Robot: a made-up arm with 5 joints.
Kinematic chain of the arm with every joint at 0, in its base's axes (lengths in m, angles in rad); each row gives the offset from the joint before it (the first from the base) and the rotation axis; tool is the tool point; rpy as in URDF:
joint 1: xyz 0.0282 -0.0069 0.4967 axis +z
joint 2: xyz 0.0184 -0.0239 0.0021 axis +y
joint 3: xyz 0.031 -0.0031 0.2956 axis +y
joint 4: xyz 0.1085 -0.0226 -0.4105 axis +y
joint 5: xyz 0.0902 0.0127 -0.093 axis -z
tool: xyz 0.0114 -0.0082 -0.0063 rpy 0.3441 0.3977 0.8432
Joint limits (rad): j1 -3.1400..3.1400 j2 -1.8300..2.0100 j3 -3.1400..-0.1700 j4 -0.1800..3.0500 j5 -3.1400..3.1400
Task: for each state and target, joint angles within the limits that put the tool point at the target. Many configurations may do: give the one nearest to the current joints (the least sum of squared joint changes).
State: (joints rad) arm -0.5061 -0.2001 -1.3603 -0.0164 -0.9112
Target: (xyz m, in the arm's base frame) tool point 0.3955 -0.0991 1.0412
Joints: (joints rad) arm -0.1595 -0.5094 -1.1616 -0.0863 -0.9289
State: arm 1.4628 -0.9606 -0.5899 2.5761 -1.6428
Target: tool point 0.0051 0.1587 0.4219
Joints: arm 1.8603 -0.5796 -0.1741 2.1184 -1.6156
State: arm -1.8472 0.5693 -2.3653 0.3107 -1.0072
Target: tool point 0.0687 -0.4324 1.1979
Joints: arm -1.4029 -0.0418 -1.9773 0.1634 -1.0445
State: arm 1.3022 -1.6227 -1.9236 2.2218 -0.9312
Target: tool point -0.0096 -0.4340 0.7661
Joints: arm 1.4065 -1.8300 -1.8229 2.8313 -0.9365
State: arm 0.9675 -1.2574 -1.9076 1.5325 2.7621
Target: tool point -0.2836 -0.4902 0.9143
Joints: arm 0.9396 -1.6079 -2.1464 1.5013 2.7623
